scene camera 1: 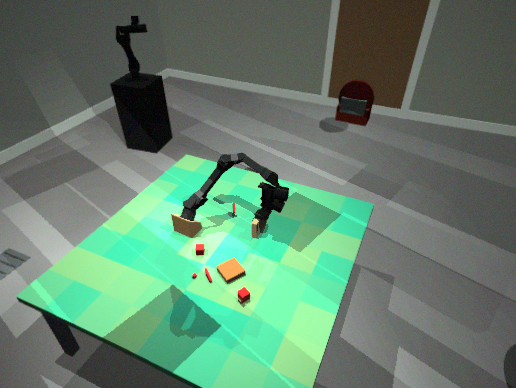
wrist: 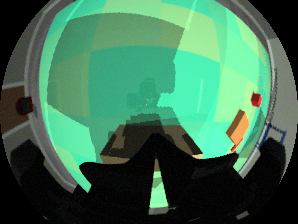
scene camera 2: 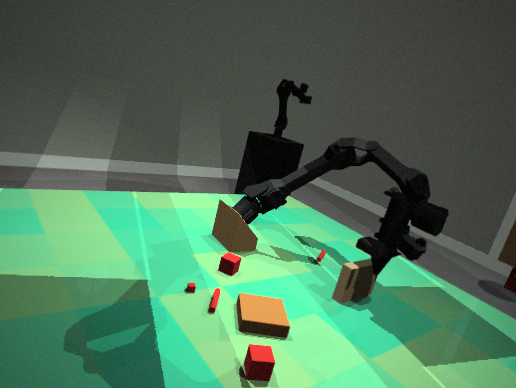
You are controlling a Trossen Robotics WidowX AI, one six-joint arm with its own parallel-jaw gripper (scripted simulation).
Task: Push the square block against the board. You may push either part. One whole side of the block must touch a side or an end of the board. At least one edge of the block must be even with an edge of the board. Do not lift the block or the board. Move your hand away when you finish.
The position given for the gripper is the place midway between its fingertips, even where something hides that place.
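Note:
The gripper [scene camera 2: 375, 274], also visible in the wrist view [wrist: 155, 136], holds nothing and is shut. A board [scene camera 2: 356, 279] is present and appears in the wrist view [wrist: 126, 141] too; there is also a square block [scene camera 2: 256, 314].

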